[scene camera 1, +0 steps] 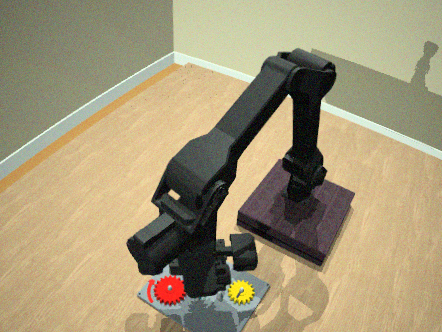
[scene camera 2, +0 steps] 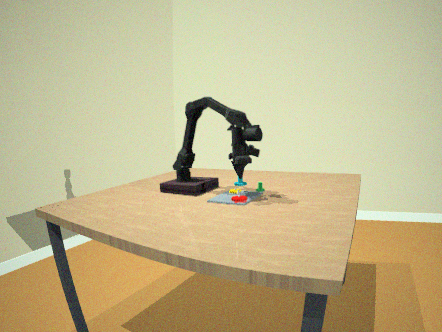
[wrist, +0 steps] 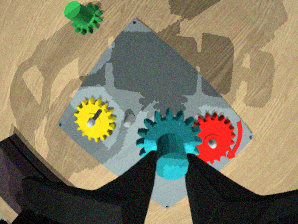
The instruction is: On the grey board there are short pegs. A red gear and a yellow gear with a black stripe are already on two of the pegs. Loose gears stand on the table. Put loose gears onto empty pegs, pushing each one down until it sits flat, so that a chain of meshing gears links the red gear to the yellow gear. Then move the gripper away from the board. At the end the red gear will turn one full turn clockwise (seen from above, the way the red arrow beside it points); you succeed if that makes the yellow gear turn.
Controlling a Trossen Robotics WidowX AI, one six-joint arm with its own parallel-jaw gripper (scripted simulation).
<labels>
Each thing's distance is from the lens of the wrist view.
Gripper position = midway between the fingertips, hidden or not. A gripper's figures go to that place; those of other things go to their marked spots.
my gripper (wrist: pixel 171 158): 0.10 m
teal gear (wrist: pixel 173 138): 0.11 m
</labels>
